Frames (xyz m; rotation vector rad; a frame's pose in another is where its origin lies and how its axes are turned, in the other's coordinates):
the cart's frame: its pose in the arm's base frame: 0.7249 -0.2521 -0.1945 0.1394 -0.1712 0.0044
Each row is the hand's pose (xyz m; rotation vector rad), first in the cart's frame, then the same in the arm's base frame.
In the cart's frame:
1: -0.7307 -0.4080 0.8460 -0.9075 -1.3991 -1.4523
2: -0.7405 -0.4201 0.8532 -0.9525 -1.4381 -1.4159
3: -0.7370 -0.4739 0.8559 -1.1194 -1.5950 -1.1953
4: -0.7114 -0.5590 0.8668 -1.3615 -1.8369 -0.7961
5: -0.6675 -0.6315 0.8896 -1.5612 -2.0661 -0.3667
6: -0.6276 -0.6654 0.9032 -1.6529 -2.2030 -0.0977
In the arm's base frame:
1: -0.1319 -0.7679 0.4504 -0.7054 -1.4017 -1.6337
2: -0.1426 -0.7809 0.4541 -0.7549 -1.4421 -1.6039
3: -0.1387 -0.8345 0.4499 -0.9453 -1.6120 -1.4084
4: -0.1140 -0.9205 0.4532 -1.2329 -1.8743 -1.0462
5: -0.0734 -0.9958 0.4729 -1.4870 -2.1204 -0.6488
6: -0.0358 -1.0316 0.4883 -1.6160 -2.2658 -0.3962

